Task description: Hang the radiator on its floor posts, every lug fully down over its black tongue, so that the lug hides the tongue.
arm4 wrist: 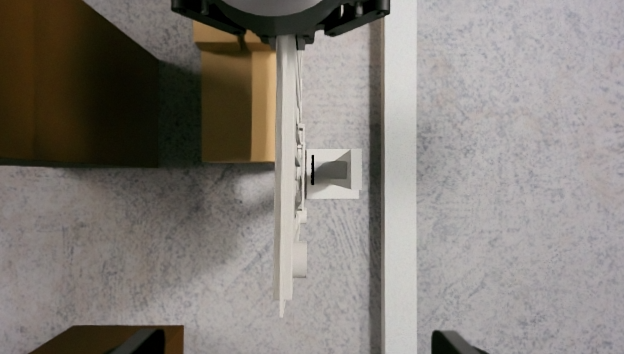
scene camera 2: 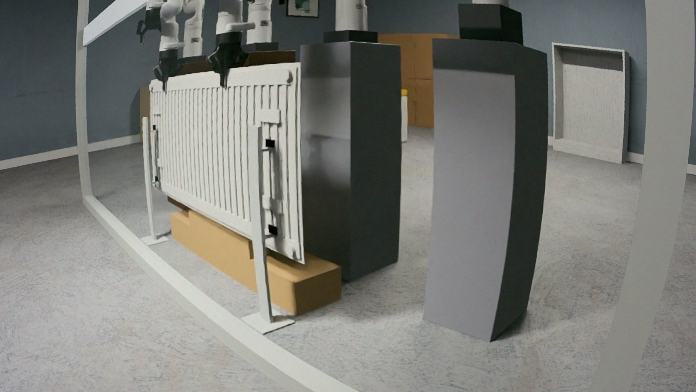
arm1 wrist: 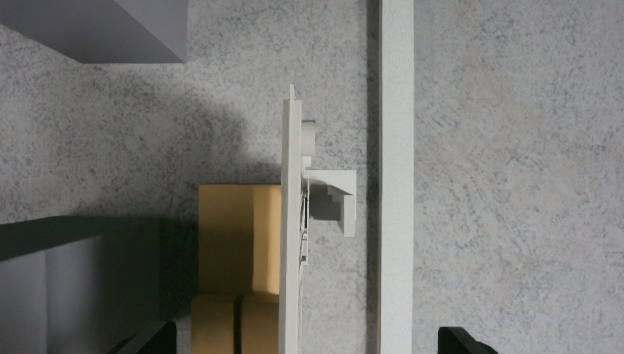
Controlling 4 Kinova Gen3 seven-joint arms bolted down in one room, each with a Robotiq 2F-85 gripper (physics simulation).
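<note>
The white radiator [arm1 wrist: 291, 225] [arm4 wrist: 285, 200] [scene camera 2: 210, 150] is upright beside two white floor posts [arm1 wrist: 348, 215] [arm4 wrist: 356, 170] [scene camera 2: 257, 200]. In scene camera 2, black tongues [scene camera 2: 270, 143] [scene camera 2: 272, 230] show below the near-end lugs [scene camera 2: 270, 116] [scene camera 2: 272, 204]; the far post [scene camera 2: 147, 175] also has visible tongues. A black tongue [arm4 wrist: 312, 170] stands close beside the radiator's back. Arm1's gripper [arm1 wrist: 307, 340] and arm4's gripper [arm4 wrist: 299, 342] are open and empty, above the ends. In scene camera 2, the centre gripper [scene camera 2: 224, 82] and one left of it [scene camera 2: 164, 84] are shut on the radiator's top edge.
Cardboard boxes [arm1 wrist: 240, 225] [arm4 wrist: 227, 115] [scene camera 2: 215, 245] lie under the radiator. A white floor beam [arm1 wrist: 397, 175] [arm4 wrist: 400, 175] [scene camera 2: 200, 285] runs behind the posts. Tall grey pedestals [arm1 wrist: 145, 30] [scene camera 2: 325, 175] [scene camera 2: 470, 200] and brown blocks [arm4 wrist: 90, 100] [arm4 wrist: 125, 340] stand nearby.
</note>
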